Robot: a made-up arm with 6 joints.
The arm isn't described. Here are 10 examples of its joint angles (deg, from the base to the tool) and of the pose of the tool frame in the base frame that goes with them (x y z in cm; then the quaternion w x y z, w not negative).
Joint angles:
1: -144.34 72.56 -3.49 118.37 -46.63 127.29
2: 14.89 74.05 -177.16 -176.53 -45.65 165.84
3: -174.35 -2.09 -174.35 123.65 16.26 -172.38
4: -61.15 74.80 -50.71 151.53 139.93 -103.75
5: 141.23 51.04 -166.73 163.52 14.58 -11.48
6: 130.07 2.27 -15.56 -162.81 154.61 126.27
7: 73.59 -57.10 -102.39 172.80 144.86 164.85
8: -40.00 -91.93 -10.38 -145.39 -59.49 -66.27
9: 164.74 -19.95 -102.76 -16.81 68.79 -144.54
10: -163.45 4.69 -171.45 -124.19 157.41 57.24
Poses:
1: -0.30 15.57 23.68 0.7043 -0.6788 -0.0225 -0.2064
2: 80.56 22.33 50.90 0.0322 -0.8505 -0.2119 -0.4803
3: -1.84 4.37 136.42 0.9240 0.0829 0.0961 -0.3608
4: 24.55 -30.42 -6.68 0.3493 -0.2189 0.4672 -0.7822
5: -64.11 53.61 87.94 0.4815 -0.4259 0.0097 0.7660
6: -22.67 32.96 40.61 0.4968 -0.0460 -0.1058 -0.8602
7: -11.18 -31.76 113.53 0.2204 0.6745 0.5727 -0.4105
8: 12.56 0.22 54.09 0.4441 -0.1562 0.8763 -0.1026
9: -40.58 13.31 110.49 0.0645 -0.7905 0.3909 0.4671
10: -4.11 9.79 117.46 0.1937 -0.9506 -0.1450 -0.1945
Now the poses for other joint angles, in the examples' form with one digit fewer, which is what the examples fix.
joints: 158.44 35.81 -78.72 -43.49 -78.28 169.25
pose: -66.7 16.6 48.7 0.117 -0.487 -0.308 0.809
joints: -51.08 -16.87 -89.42 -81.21 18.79 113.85
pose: 36.1 -37.1 103.6 0.220 0.369 -0.504 0.749
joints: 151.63 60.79 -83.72 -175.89 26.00 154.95
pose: -56.9 30.5 -2.1 0.369 -0.062 -0.908 -0.187
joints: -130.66 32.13 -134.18 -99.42 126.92 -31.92
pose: -55.1 -42.0 89.0 0.033 -0.171 0.685 0.707
